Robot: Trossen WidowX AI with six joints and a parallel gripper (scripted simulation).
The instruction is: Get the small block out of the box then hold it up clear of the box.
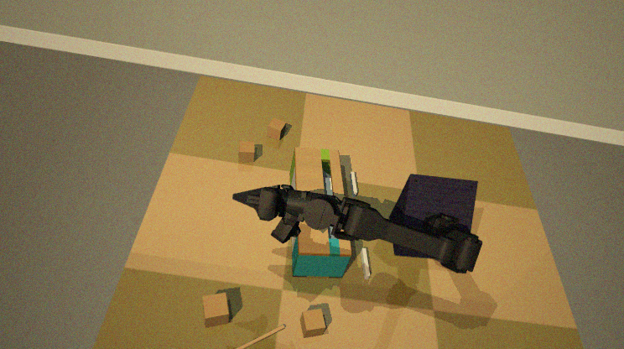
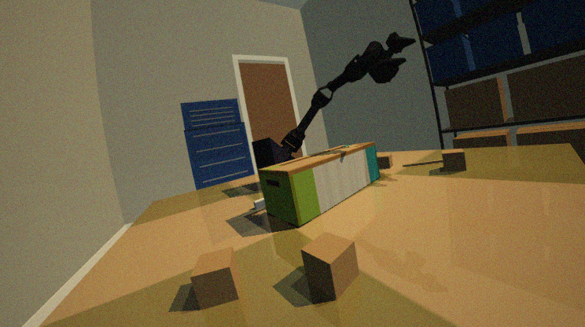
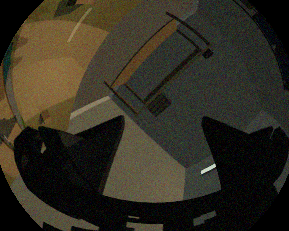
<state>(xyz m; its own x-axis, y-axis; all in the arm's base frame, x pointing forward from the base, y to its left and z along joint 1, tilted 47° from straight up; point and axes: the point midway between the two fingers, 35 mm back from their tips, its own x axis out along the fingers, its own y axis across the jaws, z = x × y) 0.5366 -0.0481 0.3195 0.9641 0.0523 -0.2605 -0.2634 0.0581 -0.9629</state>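
My gripper tip is 320 mm above the long box, 250 mm past it and 240 mm to the left of it. Also, from my gripper tip: wooden rod: 380 mm below, 160 mm to the left, 80 mm behind.
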